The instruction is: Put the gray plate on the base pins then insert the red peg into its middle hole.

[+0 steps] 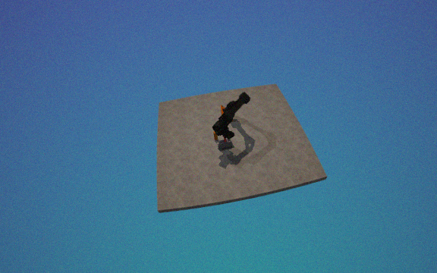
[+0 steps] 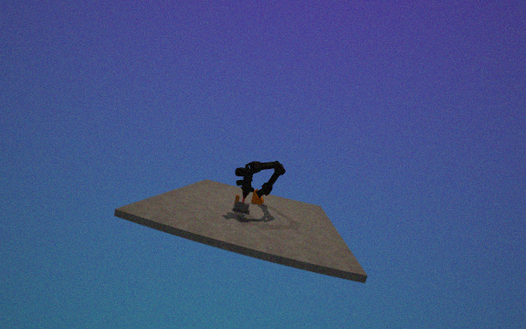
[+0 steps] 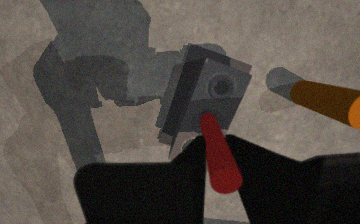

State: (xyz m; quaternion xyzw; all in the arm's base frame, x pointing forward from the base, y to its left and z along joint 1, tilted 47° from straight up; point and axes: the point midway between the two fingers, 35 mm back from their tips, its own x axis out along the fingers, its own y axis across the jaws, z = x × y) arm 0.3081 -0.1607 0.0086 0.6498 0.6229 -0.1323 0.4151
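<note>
Now: the red peg right at my gripper tip. Also, from my gripper tip: base 9 cm below; then orange peg 11 cm behind, 6 cm below, 5 cm to the right; then gray plate 5 cm below.
</note>
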